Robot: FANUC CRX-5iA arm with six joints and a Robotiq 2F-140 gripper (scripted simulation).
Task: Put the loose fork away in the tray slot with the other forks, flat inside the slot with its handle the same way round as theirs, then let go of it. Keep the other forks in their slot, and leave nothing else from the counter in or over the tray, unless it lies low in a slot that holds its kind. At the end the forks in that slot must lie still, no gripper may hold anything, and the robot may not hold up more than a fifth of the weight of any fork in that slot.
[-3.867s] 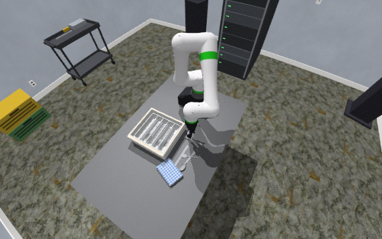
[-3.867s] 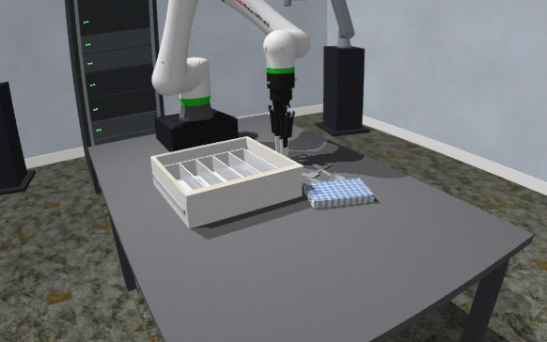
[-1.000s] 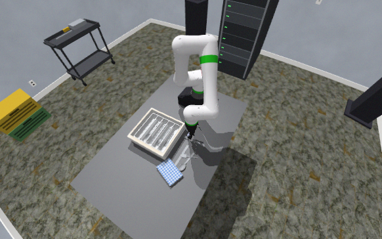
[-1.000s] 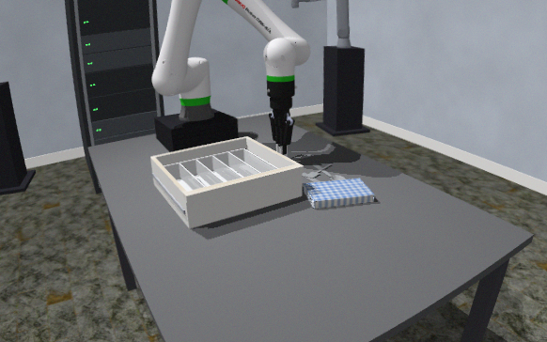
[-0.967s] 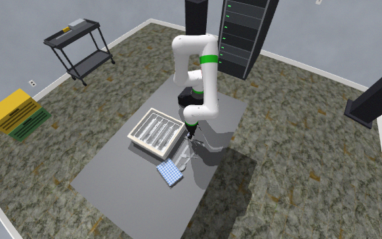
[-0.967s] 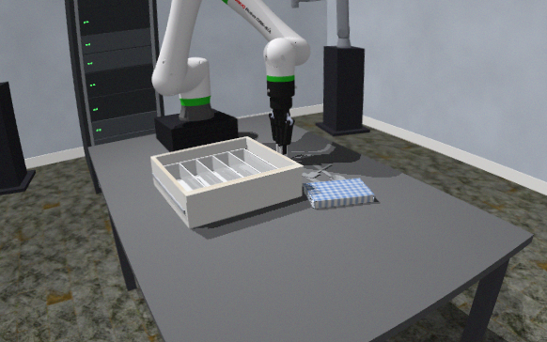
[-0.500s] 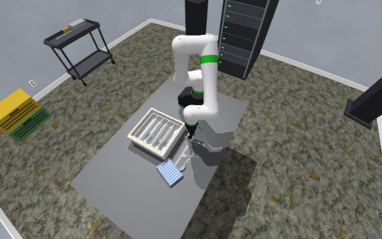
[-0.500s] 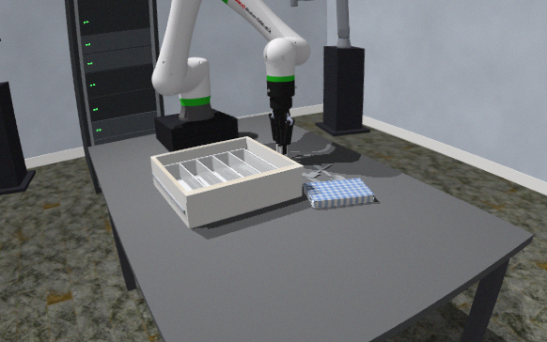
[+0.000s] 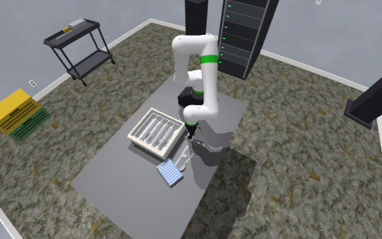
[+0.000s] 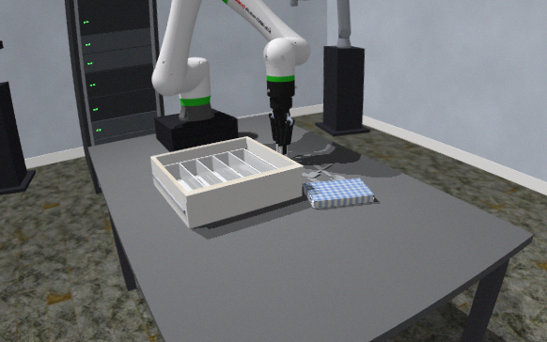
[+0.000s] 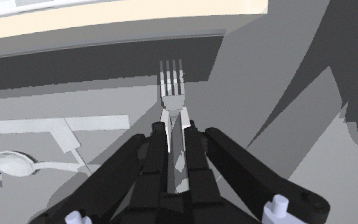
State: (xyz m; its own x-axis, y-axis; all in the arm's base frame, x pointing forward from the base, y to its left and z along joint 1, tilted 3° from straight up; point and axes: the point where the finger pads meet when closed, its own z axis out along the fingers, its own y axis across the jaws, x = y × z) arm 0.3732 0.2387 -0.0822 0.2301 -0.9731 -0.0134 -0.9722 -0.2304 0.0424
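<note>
Right now my hand is 25 cm to the left of the cream cutlery tray, 15 cm short of it and 2 cm below it. The rest, counted from my hand: blue checked napkin: 32 cm ahead, 6 cm to the left, 2 cm below.
</note>
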